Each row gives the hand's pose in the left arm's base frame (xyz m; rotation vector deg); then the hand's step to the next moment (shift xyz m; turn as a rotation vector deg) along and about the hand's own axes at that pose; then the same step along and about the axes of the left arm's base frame.
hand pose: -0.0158 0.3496 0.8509 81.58 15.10 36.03
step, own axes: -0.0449 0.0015 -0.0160 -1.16 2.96 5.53
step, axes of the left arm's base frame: -0.0453 -0.0113 -0.0097 1.25 -5.20 3.48
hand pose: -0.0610 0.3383 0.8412 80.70 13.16 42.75
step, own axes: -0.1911 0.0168 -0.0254 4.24 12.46 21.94
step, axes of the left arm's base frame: -0.1643 -0.0931 -0.0421 11.42 -15.38 16.96
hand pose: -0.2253 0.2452 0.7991 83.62 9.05 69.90
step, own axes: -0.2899 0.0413 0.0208 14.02 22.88 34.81
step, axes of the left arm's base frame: -0.1358 -0.2261 -0.1289 19.77 -20.40 33.54
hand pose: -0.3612 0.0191 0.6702 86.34 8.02 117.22
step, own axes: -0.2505 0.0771 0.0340 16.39 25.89 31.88
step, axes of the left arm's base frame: 0.0471 -0.2000 -0.1662 15.50 -20.92 35.74
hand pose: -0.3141 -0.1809 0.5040 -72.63 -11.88 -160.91
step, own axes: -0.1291 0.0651 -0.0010 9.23 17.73 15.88
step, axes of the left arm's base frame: 0.0914 -0.0654 -0.0909 7.52 -15.20 19.08
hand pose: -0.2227 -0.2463 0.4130 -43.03 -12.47 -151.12
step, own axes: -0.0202 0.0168 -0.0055 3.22 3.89 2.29
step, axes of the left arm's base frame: 0.0200 -0.0102 -0.0147 0.15 -4.02 3.82
